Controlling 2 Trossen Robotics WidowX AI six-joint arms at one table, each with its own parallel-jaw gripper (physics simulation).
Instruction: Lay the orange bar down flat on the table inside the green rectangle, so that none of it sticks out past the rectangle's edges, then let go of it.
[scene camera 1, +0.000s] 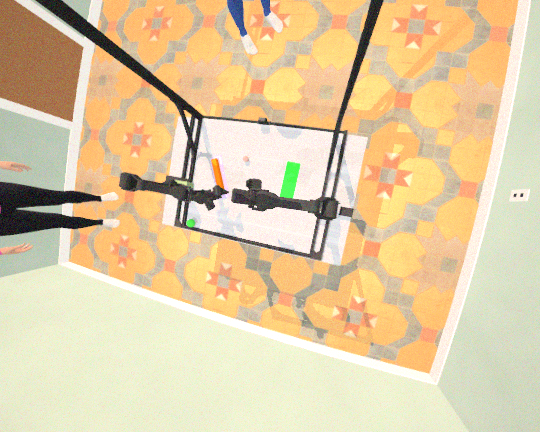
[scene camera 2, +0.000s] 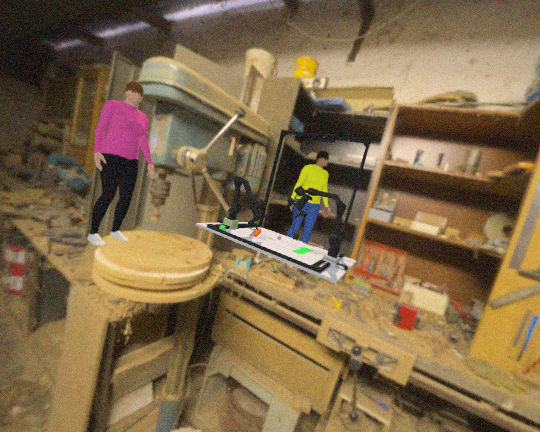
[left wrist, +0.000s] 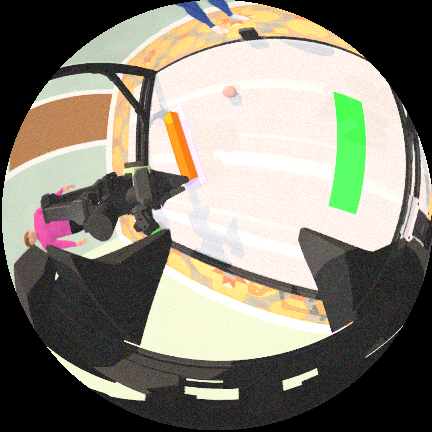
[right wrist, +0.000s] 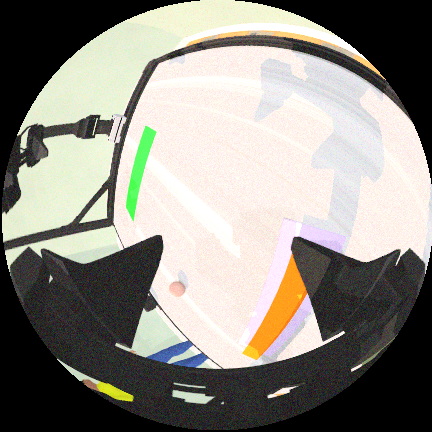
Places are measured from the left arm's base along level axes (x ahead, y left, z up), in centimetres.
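Where they show: left gripper, fingertip midpoint: (scene camera 2: 289, 214) (left wrist: 237, 235) (right wrist: 31, 163); right gripper, fingertip midpoint: (scene camera 1: 225, 194) (scene camera 2: 262, 228) (left wrist: 186, 183) (right wrist: 229, 243); left arm's base, link origin: (scene camera 2: 332, 255) (right wrist: 110, 126); right arm's base, link origin: (scene camera 2: 231, 219) (left wrist: 128, 180).
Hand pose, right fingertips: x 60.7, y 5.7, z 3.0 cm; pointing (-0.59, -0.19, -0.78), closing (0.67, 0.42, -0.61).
Note:
Things, the pixels of their top centre, and the offset from my right fingertips. "*": a spot on its surface instead.
- orange bar, top centre: (right wrist: 270, 328) (left wrist: 174, 143) (scene camera 1: 217, 176) (scene camera 2: 257, 230) dx +10.4, dy -9.8, dz -6.0 cm
- lavender rectangle, surface spot: (right wrist: 327, 240) * dx +6.6, dy +2.5, dz -9.1 cm
- green rectangle, surface spot: (left wrist: 350, 155) (right wrist: 137, 170) (scene camera 2: 302, 250) * dx -34.3, dy -12.4, dz -9.1 cm
- small pink ball, top centre: (right wrist: 170, 291) (left wrist: 225, 88) (scene camera 1: 245, 158) dx -5.1, dy -24.1, dz -5.8 cm
- green ball, top centre: (scene camera 1: 188, 223) (scene camera 2: 223, 225) dx +22.9, dy +23.7, dz -3.9 cm
The orange bar (scene camera 1: 217, 172) (scene camera 2: 257, 233) (left wrist: 181, 147) (right wrist: 275, 310) lies on a lavender rectangle (right wrist: 327, 240), apart from the green rectangle (scene camera 1: 290, 179) (scene camera 2: 302, 250) (left wrist: 350, 155) (right wrist: 139, 175). No object lies on the green rectangle. My right gripper (scene camera 1: 219, 199) (right wrist: 229, 243) is open and empty above the table, near the bar's lower end in scene camera 1. In the right wrist view, one finger hides part of the bar. My left gripper (scene camera 2: 297, 201) (left wrist: 237, 235) is open and empty, high above the table.
A small pink ball (scene camera 1: 245, 159) (left wrist: 229, 91) (right wrist: 177, 289) lies between the bar and the green rectangle. A green ball (scene camera 1: 190, 223) (scene camera 2: 222, 227) and a pale green block (scene camera 1: 183, 182) (scene camera 2: 230, 223) are near the right arm's base. Black frame posts stand around the table.

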